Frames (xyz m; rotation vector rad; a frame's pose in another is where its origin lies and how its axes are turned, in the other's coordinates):
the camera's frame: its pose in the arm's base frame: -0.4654 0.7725 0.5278 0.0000 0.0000 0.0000
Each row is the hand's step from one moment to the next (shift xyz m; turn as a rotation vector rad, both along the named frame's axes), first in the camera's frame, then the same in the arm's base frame.
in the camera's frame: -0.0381 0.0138 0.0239 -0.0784 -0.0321 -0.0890
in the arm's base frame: -0.0381 0.0138 0.0239 -0.0784 -0.0321 -0.0890
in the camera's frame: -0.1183 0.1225 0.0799 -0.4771 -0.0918 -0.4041
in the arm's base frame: -0.1183 0.1225 0.0799 -0.4771 -0.0918 -0.4041
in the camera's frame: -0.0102 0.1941 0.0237 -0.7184 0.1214 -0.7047
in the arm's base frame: -0.0102 0.1941 0.0237 -0.7184 0.1214 -0.7047
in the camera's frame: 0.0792 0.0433 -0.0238 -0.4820 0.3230 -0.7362
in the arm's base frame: 0.0792 0.0433 -0.0238 -0.4820 0.3230 -0.7362
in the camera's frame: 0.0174 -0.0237 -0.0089 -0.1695 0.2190 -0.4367
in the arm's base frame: 0.0174 -0.0237 -0.0089 -0.1695 0.2190 -0.4367
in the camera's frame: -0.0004 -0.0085 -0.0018 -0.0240 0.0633 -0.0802
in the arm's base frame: -0.0004 -0.0085 -0.0018 -0.0240 0.0633 -0.0802
